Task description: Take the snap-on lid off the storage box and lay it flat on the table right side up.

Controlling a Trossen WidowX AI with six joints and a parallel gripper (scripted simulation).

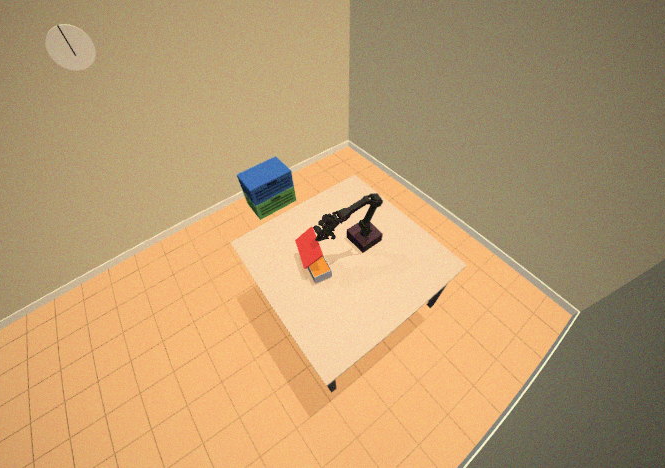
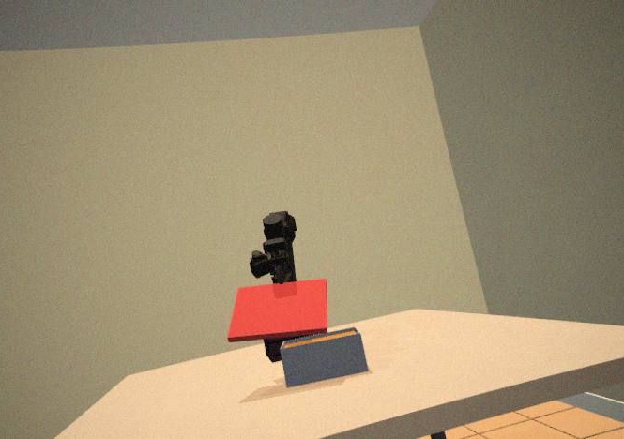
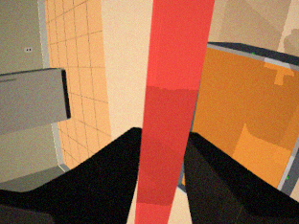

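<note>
Right now my gripper tip is 60 mm short of the red lid, 50 mm above it and 20 mm to the left of it. Round my gripper tip: grey-blue box: 190 mm below, 70 mm to the left, 50 mm ahead.
</note>
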